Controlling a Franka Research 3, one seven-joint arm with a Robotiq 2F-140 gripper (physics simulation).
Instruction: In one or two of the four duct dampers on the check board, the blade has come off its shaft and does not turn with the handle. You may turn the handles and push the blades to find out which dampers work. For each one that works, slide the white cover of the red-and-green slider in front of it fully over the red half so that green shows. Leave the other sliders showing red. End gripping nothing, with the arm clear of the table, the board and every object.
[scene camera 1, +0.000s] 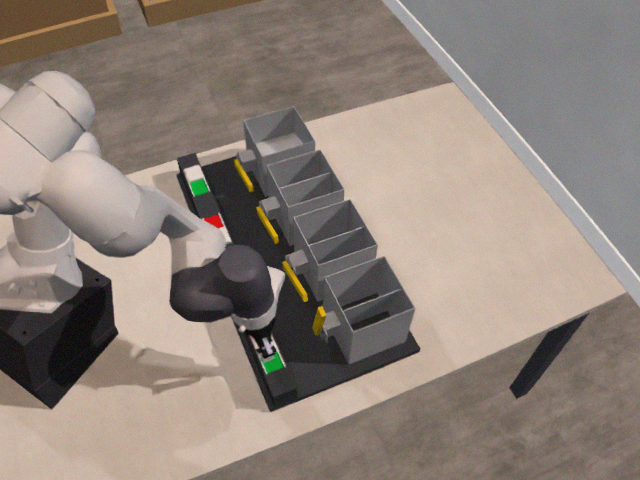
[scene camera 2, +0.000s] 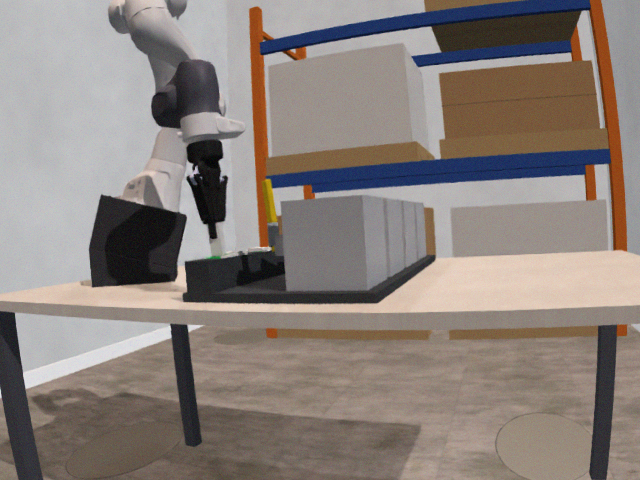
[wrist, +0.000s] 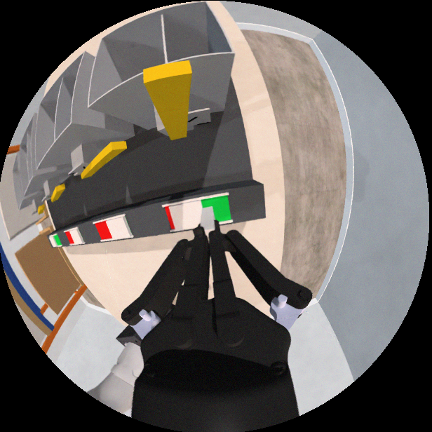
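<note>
My gripper (scene camera 1: 267, 347) (scene camera 2: 215, 240) (wrist: 208, 214) is shut and empty, its pale tips at the nearest slider's white cover (wrist: 186, 215). That slider shows a thin red strip (wrist: 169, 217) on one side and green (scene camera 1: 273, 362) (wrist: 224, 208) on the other. The two middle sliders show red (scene camera 1: 213, 221) (wrist: 103, 230). The farthest slider shows green (scene camera 1: 199, 186) (wrist: 58, 240). The nearest yellow handle (scene camera 1: 318, 320) (scene camera 2: 269, 201) (wrist: 172, 100) stands upright; the other three (scene camera 1: 295, 281) (scene camera 1: 267, 225) (scene camera 1: 244, 175) lie differently, along the row. The arm partly hides the middle sliders in scene camera 1.
Four grey open-topped duct boxes (scene camera 1: 369, 330) (scene camera 2: 325, 248) stand in a row along the black check board (scene camera 1: 320, 373) (scene camera 2: 279, 298). The robot's black base (scene camera 1: 77, 356) (scene camera 2: 136, 242) is beside the board. Shelving (scene camera 2: 257, 103) stands behind the table (scene camera 1: 465, 206).
</note>
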